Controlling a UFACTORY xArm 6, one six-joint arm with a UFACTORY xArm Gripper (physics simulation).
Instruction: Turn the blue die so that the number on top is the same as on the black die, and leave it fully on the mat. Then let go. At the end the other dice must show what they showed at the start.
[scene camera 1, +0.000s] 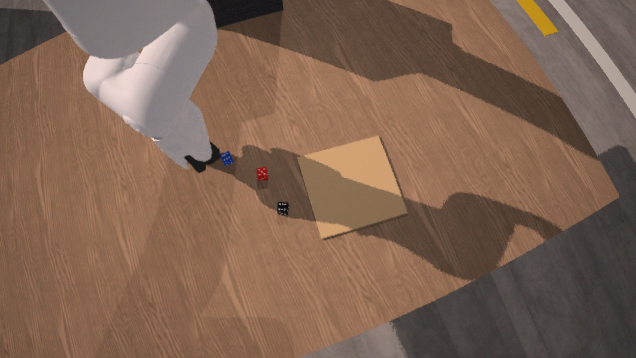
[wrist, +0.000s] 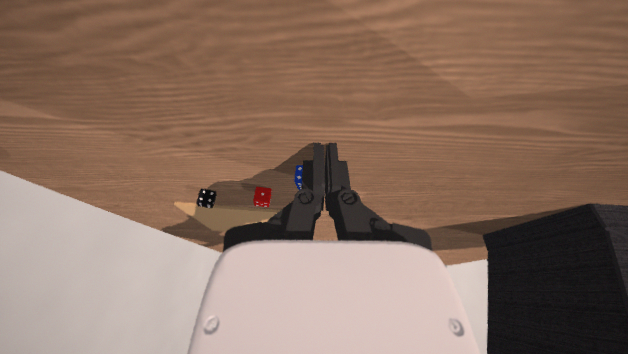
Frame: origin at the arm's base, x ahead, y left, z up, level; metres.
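Where they show: gripper, fingertip midpoint: (scene camera 1: 212, 157) (wrist: 324, 157).
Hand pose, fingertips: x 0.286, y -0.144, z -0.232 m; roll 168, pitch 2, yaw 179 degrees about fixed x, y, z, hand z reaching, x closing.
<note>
Each offset is from my fingertips to the top centre of the thing. Level surfaces: height alone.
The blue die @[dx +0.014, dy +0.023, dz +0.013 m] (scene camera 1: 227, 158) (wrist: 299, 176) is on the table beside my gripper, off the mat; in the wrist view the left finger hides part of it. Its top number is too small to tell for certain. My gripper (wrist: 324, 157) is shut with nothing between the fingers. The black die @[dx +0.128, dy +0.082, dz +0.013 m] (scene camera 1: 283, 208) (wrist: 206, 198) stands on the table left of the mat in the scene view, seemingly with six on top. The red die @[dx +0.062, dy +0.071, dz +0.013 m] (scene camera 1: 262, 174) (wrist: 262, 197) stands between the blue die and the mat. The square tan mat @[dx +0.129, dy +0.196, dz +0.001 m] (scene camera 1: 365, 160) (wrist: 220, 216) lies to the right in the scene view.
A dark block (scene camera 1: 250, 11) (wrist: 550, 280) stands at the top of the scene view and at the right of the wrist view. The arm's shadow falls across the dice and the mat. The wooden table @[dz -0.003 m] (scene camera 1: 165, 280) ends at the lower right in the scene view.
</note>
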